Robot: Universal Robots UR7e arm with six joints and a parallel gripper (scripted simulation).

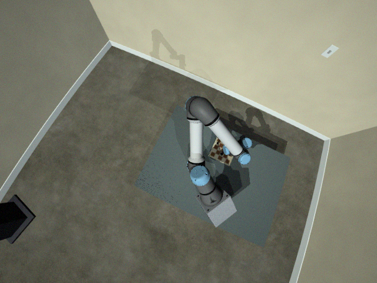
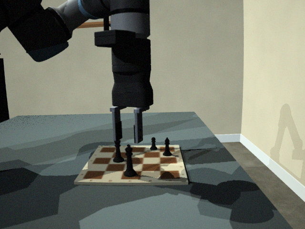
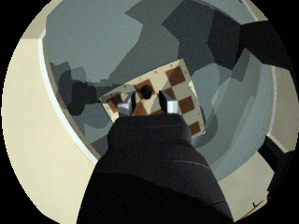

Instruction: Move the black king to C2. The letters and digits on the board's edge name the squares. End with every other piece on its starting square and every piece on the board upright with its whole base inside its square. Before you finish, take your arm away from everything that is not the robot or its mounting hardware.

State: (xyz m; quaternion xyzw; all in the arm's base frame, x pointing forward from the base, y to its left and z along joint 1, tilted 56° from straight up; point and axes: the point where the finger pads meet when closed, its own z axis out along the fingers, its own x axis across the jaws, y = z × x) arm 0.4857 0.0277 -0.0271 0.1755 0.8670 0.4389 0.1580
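The black king is 6 cm below my hand. Round my hand: black queen (7 cm to the left, 6 cm below, 5 cm behind); then chessboard (9 cm below, 7 cm to the left, 1 cm behind); then black bishop (12 cm to the left, 7 cm below, 6 cm ahead).
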